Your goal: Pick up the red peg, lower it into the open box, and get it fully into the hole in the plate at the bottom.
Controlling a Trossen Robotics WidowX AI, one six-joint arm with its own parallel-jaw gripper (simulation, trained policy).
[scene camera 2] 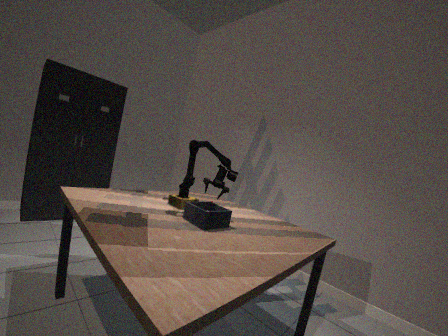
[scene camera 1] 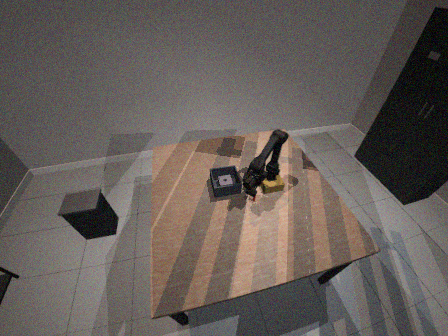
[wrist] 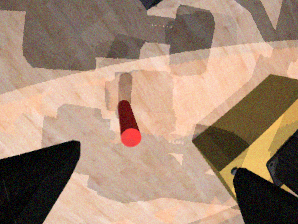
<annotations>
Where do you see a red peg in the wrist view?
At 130, 135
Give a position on a dark blue-grey box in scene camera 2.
217, 217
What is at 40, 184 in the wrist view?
My gripper.
</annotations>
